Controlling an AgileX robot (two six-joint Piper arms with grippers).
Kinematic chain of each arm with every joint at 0, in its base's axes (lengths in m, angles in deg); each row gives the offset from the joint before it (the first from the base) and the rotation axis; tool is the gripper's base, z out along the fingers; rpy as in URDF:
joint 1: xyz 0 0 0.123 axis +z
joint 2: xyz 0 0 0 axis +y
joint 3: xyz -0.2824 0 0.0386 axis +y
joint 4: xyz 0.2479 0 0.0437 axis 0.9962 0 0.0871
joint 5: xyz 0 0 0 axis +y
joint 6: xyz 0.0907 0 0.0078 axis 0.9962 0 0.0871
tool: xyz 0 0 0 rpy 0 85 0
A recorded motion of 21 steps. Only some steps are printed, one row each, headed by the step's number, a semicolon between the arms.
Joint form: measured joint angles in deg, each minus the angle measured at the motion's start. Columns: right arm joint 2, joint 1, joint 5, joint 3, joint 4, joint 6; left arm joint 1, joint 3, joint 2, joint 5, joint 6, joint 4.
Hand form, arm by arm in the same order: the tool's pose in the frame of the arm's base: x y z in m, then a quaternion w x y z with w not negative. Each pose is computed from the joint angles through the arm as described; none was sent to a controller.
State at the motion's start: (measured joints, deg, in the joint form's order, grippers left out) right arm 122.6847 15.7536 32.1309 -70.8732 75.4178 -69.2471; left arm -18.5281 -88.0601 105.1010 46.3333 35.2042 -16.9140
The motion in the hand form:
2: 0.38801 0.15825 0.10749 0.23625 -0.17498 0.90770 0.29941; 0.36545 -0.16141 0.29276 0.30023 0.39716 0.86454 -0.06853
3: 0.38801 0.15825 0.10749 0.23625 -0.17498 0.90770 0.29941; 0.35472 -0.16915 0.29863 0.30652 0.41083 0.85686 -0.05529
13: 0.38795 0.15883 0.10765 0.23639 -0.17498 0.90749 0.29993; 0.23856 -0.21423 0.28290 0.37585 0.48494 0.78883 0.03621
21: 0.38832 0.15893 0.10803 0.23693 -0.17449 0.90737 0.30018; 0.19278 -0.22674 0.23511 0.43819 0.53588 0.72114 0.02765
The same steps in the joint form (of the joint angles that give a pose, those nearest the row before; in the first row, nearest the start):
2: 0.00 0.00 0.00 0.00 0.00 0.00; -3.22 1.37 -2.89 -0.95 -1.32 3.97
3: 0.00 0.00 0.00 0.00 0.00 0.00; -5.33 2.47 -4.60 -1.50 -2.96 6.88
13: 0.00 0.08 0.00 -0.03 0.08 0.00; -27.24 26.41 -19.77 -14.84 -35.78 43.72
21: 0.00 0.08 0.00 -0.12 0.09 0.08; -36.26 42.13 -21.51 -27.84 -75.08 84.32

